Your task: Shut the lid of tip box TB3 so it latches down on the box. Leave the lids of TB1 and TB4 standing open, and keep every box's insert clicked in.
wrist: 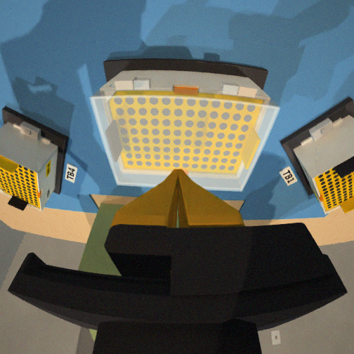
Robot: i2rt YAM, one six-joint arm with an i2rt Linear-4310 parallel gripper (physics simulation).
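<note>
The middle box (190,77), between those labelled TB4 and TB1, has a yellow insert (150,120) full of grey holes. Its own label does not show. A clear lid (234,181) lies across the view of the insert, its outline wider than the box; whether it is latched cannot be told. My gripper (177,175) is shut and empty, its tips overlapping the lid's near edge in view; contact is unclear. Box TB4 (19,140) is at the left and box TB1 (327,141) at the right, both partly cut off. Their lids are not clearly visible.
Dark bases (185,65) (61,165) (296,134) stand under the boxes on the blue surface (170,25). Label TB4 (71,173) and label TB1 (288,175) lie beside their boxes. A tan edge strip and a green block (100,240) are near the gripper body.
</note>
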